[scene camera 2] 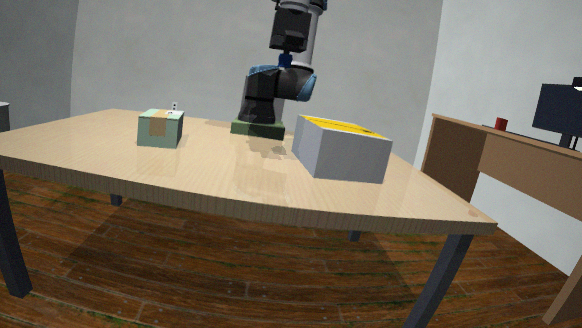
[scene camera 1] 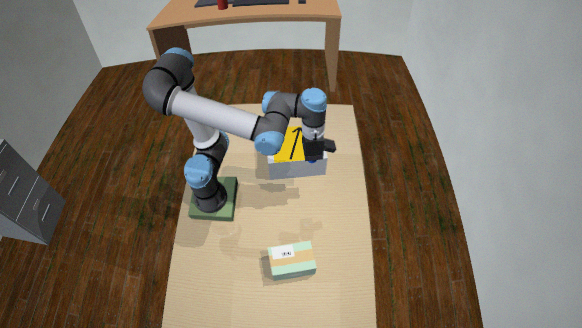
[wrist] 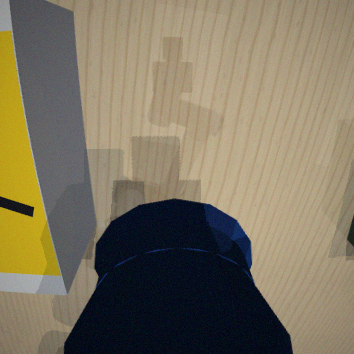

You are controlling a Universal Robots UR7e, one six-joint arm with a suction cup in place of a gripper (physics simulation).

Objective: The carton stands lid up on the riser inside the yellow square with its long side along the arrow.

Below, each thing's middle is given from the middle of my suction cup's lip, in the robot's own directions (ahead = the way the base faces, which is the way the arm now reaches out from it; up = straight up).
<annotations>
I see my suction cup 40 mm past the riser (scene camera 2: 328, 149), 200 mm to the right of it and 200 mm above it. Round my suction cup: carton (scene camera 2: 159, 128): 110 mm behind, 310 mm to the right, 220 mm below.
</annotations>
